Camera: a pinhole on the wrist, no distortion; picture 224 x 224 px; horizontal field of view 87.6 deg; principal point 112.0 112.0 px. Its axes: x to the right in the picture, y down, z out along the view. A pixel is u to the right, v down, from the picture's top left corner.
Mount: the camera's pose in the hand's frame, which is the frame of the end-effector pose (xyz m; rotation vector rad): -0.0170 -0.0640 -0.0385 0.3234 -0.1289 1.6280
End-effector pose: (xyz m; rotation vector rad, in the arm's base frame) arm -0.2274 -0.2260 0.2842 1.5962 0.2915 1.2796
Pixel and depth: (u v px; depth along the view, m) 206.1 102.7 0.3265
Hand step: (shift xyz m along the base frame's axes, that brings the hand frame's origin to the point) 0.2627 -0.2077 0.1337
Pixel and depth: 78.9 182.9 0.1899
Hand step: 0.1424 -0.0705 -0.1915
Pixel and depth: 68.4 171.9 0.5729
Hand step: 0.4811 -0.2180 -0.4517
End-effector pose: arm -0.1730 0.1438 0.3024 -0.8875 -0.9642 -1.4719
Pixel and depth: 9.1 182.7 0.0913
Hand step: -0.1635 0.0601 -0.0547
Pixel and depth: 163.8 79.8 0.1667
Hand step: -0.0378 0.1099 0.0918
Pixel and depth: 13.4 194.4 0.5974
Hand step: -0.7014 0.5681 -0.2051
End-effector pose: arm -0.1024 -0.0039 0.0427 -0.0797 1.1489 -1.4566
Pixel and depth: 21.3 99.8 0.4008
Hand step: -0.2040 -0.3164 0.3865
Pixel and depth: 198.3 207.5 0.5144
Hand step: 0.5809 -0.0232 0.4394
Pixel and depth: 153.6 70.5 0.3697
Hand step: 0.1505 -0.3230 0.1045
